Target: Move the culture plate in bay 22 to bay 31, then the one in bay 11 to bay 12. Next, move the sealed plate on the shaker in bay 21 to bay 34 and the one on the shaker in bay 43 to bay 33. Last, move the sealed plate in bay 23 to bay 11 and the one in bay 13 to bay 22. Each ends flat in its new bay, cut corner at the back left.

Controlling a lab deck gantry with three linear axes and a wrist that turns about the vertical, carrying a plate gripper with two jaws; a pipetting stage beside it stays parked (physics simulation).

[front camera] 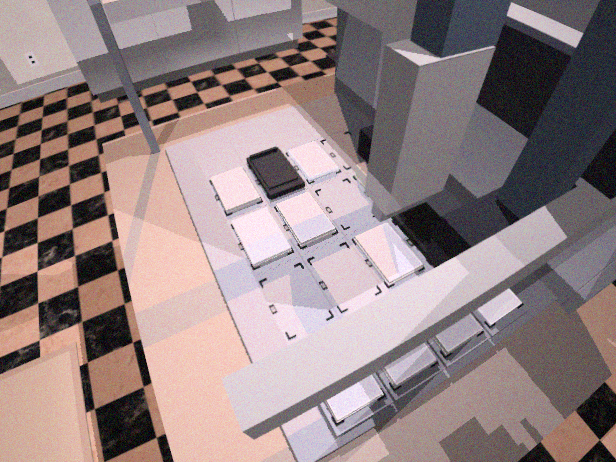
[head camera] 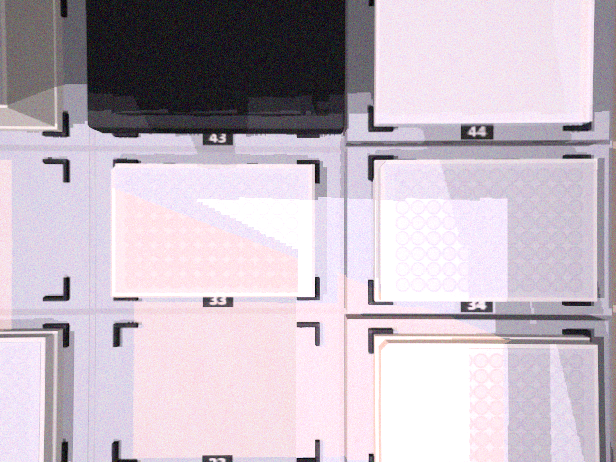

Scene:
A bay 34 (head camera: 358,189) is 0.23 m from the lens.

